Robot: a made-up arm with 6 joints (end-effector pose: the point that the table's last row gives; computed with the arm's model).
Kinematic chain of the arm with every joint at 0, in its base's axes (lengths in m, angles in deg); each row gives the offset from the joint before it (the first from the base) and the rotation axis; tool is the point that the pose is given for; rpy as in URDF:
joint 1: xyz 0 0 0.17 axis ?
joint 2: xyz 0 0 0 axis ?
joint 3: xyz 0.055 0 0.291 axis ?
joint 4: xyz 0.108 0 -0.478 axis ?
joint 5: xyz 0 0 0 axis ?
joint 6: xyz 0.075 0 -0.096 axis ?
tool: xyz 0 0 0 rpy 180 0 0
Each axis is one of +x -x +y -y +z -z.
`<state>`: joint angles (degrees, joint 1 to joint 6).
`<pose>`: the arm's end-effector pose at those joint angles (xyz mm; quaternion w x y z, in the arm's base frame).
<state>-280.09 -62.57 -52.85 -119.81 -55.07 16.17</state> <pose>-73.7 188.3 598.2 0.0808 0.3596 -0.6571 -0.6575</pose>
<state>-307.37 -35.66 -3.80 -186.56 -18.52 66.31</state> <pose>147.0 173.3 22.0 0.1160 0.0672 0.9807 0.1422</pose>
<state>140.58 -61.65 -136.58 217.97 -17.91 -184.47</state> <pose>291.2 -319.7 866.5 0.9927 0.0970 -0.0278 -0.0665</pose>
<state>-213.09 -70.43 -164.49 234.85 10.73 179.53</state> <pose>627.9 -463.6 594.2 0.8373 0.3014 0.4131 0.1933</pose>
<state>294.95 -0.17 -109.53 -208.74 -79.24 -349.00</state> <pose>141.5 -427.5 615.8 0.1143 0.5910 0.7244 -0.3360</pose>
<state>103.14 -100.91 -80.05 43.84 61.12 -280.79</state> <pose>54.0 -377.1 757.7 0.7960 -0.4150 -0.2847 0.3363</pose>
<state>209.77 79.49 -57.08 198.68 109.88 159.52</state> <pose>-279.4 -117.1 -390.9 0.6919 0.2433 -0.6734 -0.0927</pose>
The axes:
joint 1: +z
joint 2: +y
joint 3: +y
joint 4: -z
joint 5: +y
joint 6: -z

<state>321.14 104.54 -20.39 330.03 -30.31 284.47</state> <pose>-144.7 189.2 -214.6 0.4854 -0.7736 -0.4038 0.0542</pose>
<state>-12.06 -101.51 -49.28 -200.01 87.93 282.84</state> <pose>-184.3 72.0 746.9 0.5474 0.1348 -0.4868 -0.6673</pose>
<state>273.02 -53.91 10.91 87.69 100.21 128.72</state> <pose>120.1 -231.8 65.4 0.4912 0.4022 0.5357 0.5568</pose>
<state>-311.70 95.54 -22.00 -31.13 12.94 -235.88</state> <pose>-177.4 -159.1 -225.5 0.6495 0.6960 -0.2484 -0.1787</pose>
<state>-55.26 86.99 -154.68 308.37 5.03 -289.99</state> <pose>548.1 -699.2 48.1 0.1960 0.6649 -0.5217 0.4973</pose>
